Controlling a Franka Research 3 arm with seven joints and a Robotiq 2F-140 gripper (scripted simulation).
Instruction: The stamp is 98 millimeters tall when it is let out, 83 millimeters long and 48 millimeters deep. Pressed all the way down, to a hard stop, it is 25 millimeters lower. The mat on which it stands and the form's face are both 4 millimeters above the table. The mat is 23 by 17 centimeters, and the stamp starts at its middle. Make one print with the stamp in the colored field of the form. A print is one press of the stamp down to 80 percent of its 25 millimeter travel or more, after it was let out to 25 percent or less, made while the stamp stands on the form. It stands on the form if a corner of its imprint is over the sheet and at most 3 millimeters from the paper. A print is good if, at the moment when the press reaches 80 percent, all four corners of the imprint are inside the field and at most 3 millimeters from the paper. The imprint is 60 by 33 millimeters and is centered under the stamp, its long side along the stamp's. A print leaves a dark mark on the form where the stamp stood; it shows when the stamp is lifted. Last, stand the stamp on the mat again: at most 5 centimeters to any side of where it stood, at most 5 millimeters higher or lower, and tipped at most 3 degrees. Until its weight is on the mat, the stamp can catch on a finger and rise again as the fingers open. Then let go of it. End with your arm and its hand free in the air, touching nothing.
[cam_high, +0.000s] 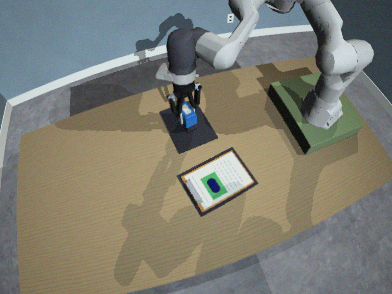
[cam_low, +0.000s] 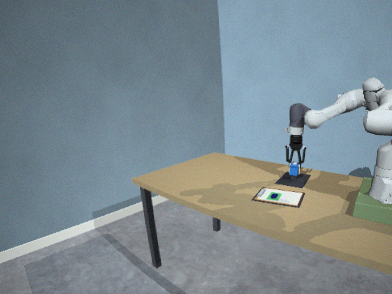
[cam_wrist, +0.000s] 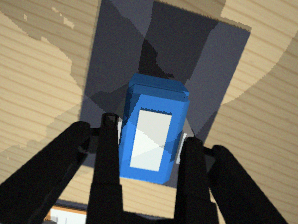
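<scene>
Now: the blue stamp 2 cm below my hand. Round my hand: mat (7 cm below); form (2 cm ahead, 28 cm to the left, 7 cm below).
</scene>
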